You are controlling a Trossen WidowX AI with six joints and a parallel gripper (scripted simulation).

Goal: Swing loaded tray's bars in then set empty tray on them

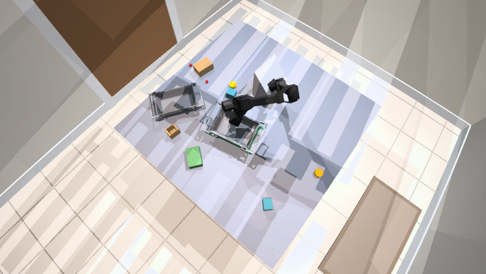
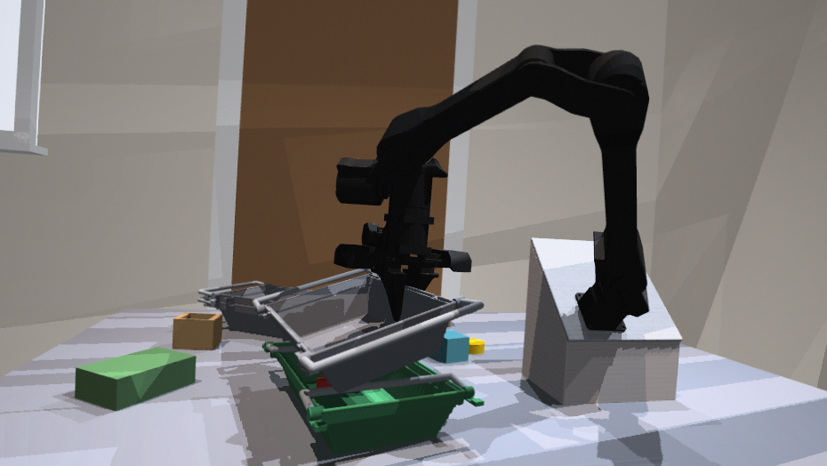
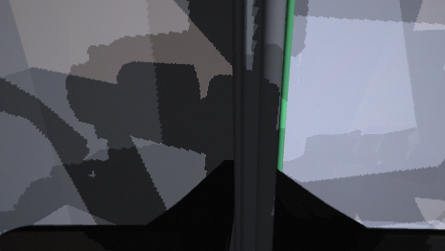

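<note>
Right now my gripper tip is 7 cm short of the grey tray, 2 cm to the right of it and 1 cm below it. The rest, counted from my gripper tip: green block: 35 cm ahead, 9 cm below, 5 cm to the right; box: 33 cm ahead, 28 cm to the right, 10 cm below; red block: 10 cm below, 10 cm ahead, 4 cm to the right.
</note>
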